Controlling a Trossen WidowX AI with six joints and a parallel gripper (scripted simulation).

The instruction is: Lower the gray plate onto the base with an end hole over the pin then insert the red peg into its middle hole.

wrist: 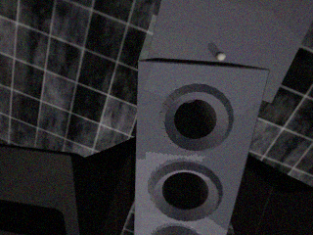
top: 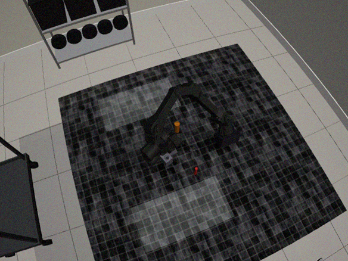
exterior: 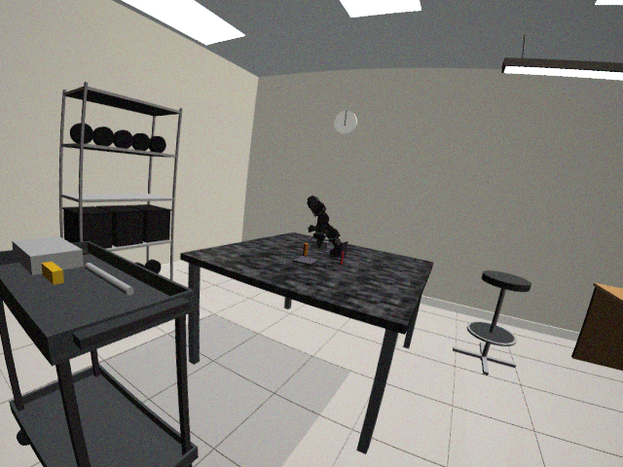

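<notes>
My gripper tip is now 10 cm above the gray base, 7 cm to the left of it and 1 cm past it. The rest, counted from my gripper tip: orange cylinder: 18 cm to the right, 12 cm behind, 7 cm below; red peg: 14 cm behind, 9 cm to the left, 7 cm below; gray plate: 3 cm above.
</notes>
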